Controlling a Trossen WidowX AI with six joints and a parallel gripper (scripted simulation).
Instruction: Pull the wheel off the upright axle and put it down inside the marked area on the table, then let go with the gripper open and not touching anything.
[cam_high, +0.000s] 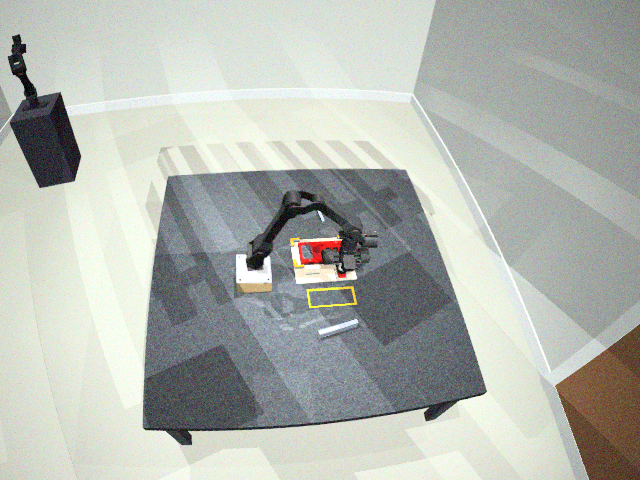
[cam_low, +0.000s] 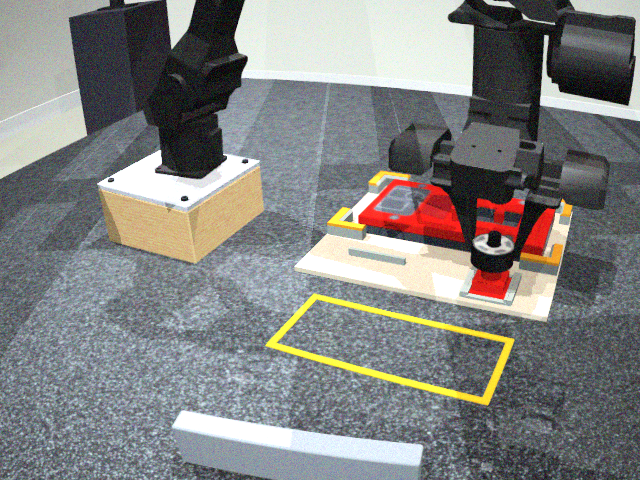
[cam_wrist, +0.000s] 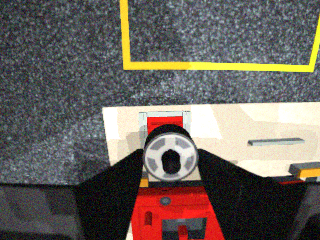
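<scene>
Right now the upright axle is 10 mm below my gripper tip. Also, from my gripper tip: black wheel: right at my gripper tip; small grey block: 10 mm ahead, 330 mm to the left, 40 mm below; grey bar: 90 mm behind, 250 mm to the right, 20 mm below.
</scene>
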